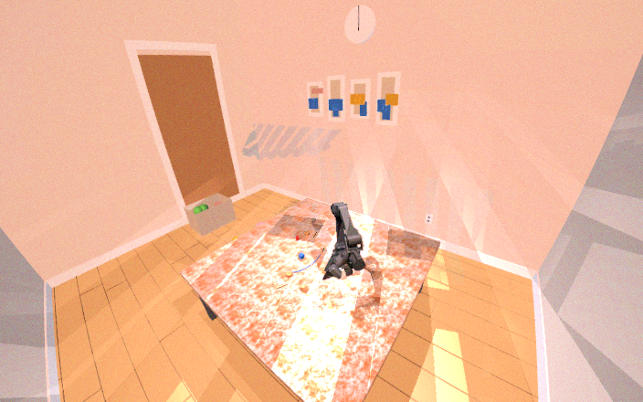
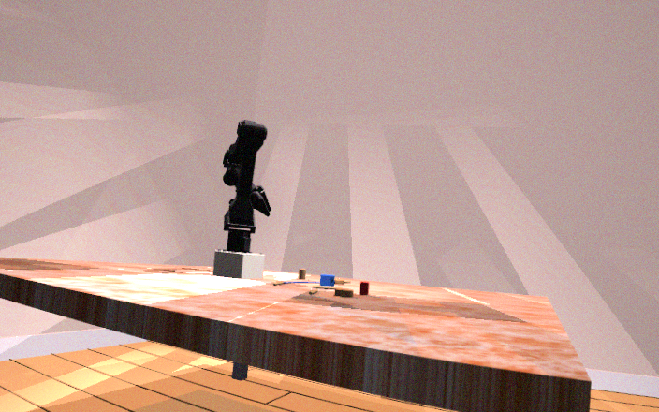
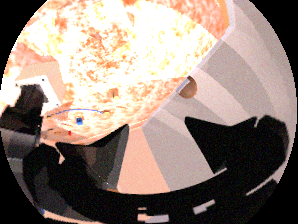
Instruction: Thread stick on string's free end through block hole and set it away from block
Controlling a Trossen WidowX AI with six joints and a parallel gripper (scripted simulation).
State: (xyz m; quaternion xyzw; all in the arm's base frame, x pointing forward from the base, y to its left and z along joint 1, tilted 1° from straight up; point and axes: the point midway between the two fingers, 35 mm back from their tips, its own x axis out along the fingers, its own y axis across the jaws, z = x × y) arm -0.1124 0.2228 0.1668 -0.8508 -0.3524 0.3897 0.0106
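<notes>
Now: the thin wooden stick 310 mm ahead of my gripper tip, 300 mm to the right of it and 220 mm below it. Also, from my gripper tip: red cylinder 540 mm ahead, 280 mm to the right, 210 mm below; then round button 310 mm ahead, 210 mm below, 10 mm to the right; then tan block 200 mm below, 160 mm ahead, 10 mm to the left.
</notes>
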